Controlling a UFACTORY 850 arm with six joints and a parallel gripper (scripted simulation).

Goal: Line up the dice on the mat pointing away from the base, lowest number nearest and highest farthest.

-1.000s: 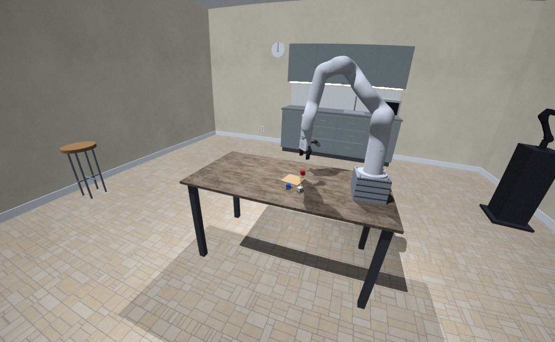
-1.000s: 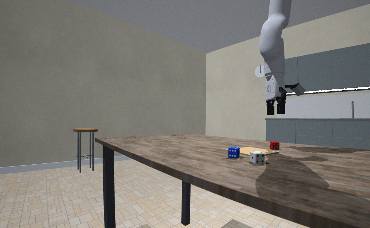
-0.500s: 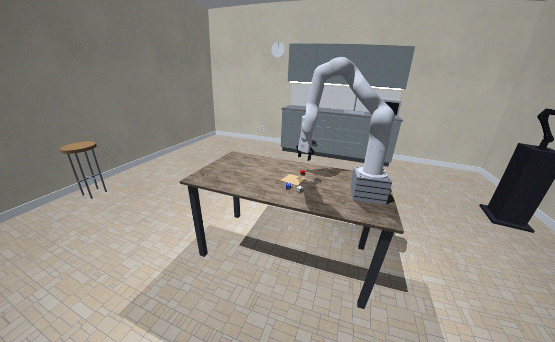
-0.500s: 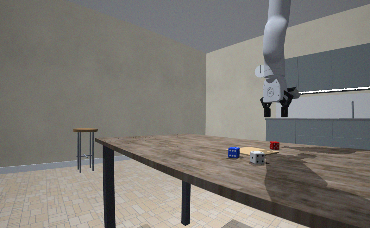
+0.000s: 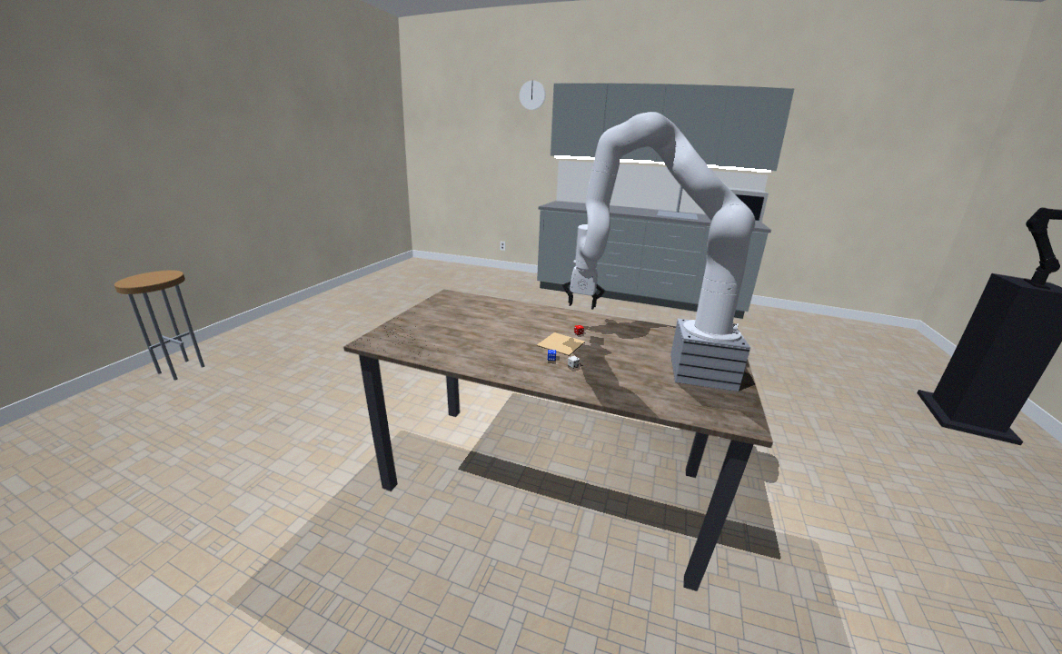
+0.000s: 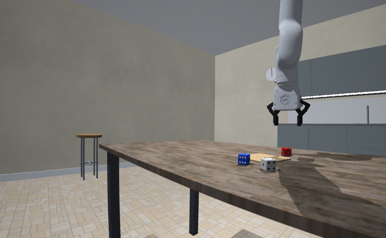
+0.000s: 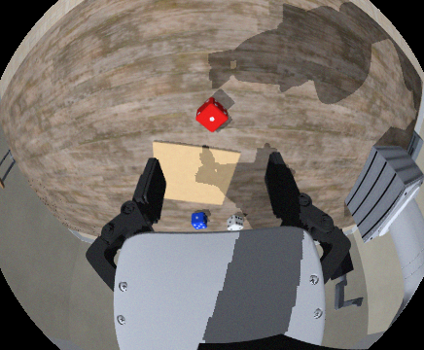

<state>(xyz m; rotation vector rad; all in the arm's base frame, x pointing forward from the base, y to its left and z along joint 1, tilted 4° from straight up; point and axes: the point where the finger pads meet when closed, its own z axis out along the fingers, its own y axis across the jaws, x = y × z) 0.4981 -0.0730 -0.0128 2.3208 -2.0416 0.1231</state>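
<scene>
Now: the red die 11 cm below my hand. The rest, counted from my hand: tan mat (13 cm to the left, 13 cm below, 3 cm ahead); then blue die (26 cm to the left, 11 cm below, 1 cm ahead); then white die (27 cm to the left, 11 cm below, 7 cm behind).
</scene>
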